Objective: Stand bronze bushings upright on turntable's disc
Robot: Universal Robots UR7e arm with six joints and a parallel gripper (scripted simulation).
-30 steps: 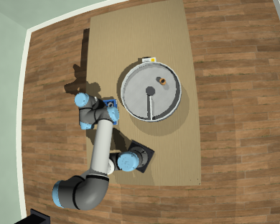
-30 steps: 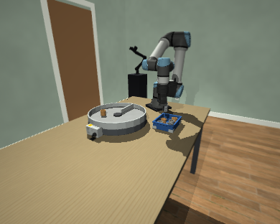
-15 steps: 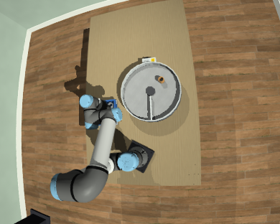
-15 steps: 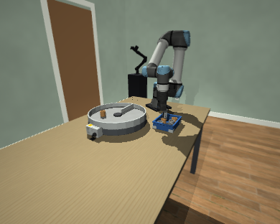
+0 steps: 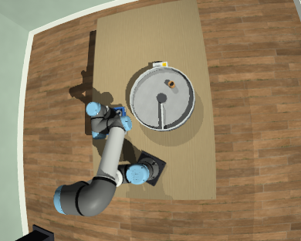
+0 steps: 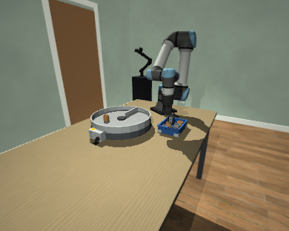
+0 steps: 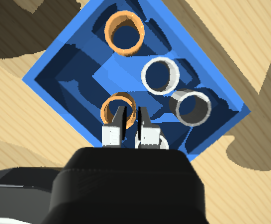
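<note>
My hand is 50 mm above the blue crate, 20 mm to the right of it and 10 mm past it. Also, from my hand: turntable (310 mm to the right, 150 mm ahead, 20 mm below).
</note>
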